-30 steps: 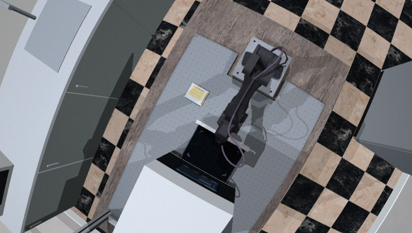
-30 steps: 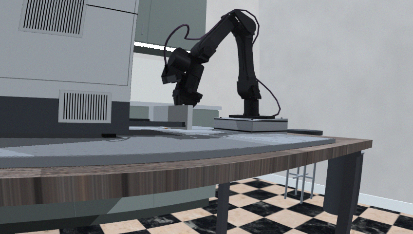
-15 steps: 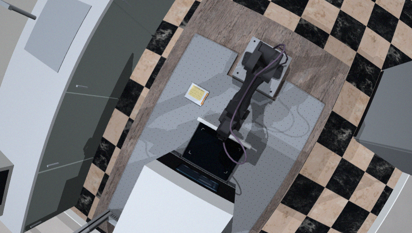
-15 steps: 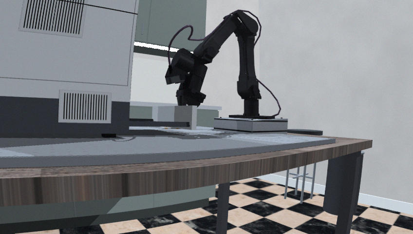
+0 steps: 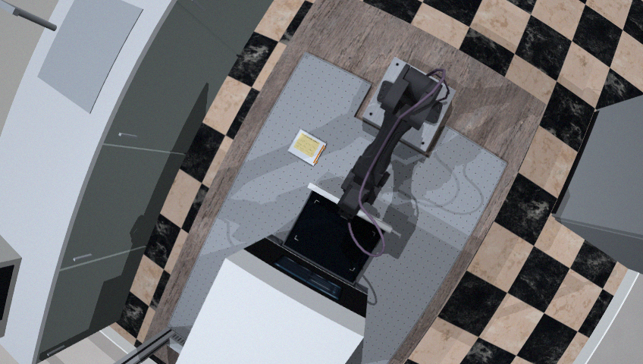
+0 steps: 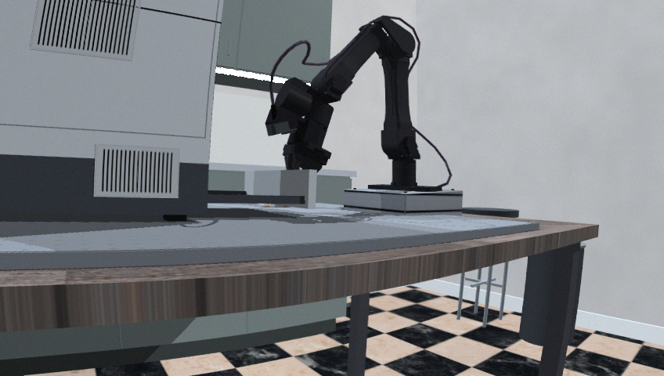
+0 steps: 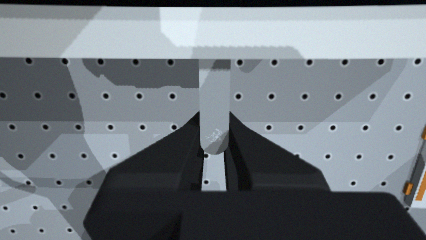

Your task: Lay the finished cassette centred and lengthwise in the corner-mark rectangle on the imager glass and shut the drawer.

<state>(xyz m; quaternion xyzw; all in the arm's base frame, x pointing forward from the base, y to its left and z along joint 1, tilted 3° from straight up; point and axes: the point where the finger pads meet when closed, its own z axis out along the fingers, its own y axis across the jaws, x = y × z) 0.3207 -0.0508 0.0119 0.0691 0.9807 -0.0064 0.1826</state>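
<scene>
Now: the cassette FINISHED 200 mm to the right of my hand, 80 mm behind it and 50 mm below it. From my hand the other things lie so: imager drawer 160 mm ahead, 20 mm to the right.
</scene>
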